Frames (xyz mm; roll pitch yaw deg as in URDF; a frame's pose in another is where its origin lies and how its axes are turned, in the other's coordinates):
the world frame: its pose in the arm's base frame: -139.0 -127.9 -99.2 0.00 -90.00 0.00
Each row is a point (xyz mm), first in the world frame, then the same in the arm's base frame.
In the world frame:
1: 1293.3 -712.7 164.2
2: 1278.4 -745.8 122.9
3: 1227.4 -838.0 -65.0
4: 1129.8 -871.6 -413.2
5: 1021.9 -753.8 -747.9
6: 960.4 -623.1 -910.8
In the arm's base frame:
1: -303.2 -840.6 1194.1
2: -261.9 -873.7 1179.2
3: -74.0 -965.9 1128.2
4: 274.2 -999.5 1030.6
5: 608.9 -881.7 922.7
6: 771.8 -751.0 861.2

